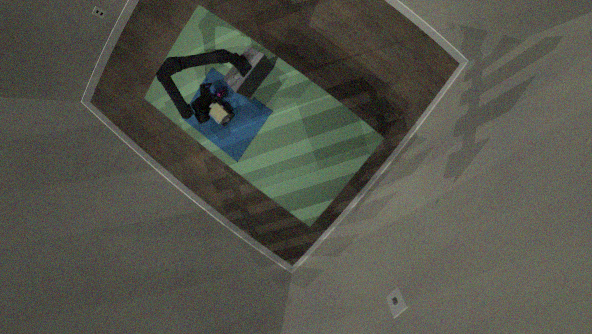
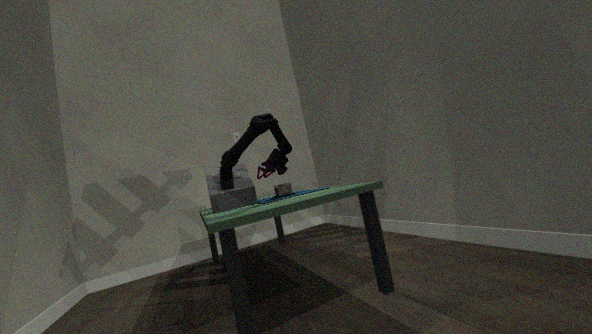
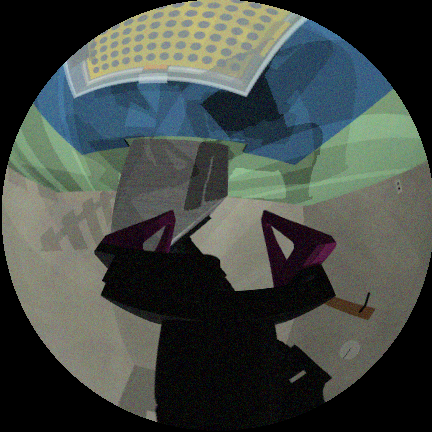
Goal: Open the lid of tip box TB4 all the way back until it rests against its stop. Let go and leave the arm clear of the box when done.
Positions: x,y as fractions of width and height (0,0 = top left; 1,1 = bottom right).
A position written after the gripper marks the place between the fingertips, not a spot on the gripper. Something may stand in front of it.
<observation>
The gripper (image 3: 0.50,0.50) is open, holding nothing. Further things: a blue mat (image 3: 0.71,0.22).
</observation>
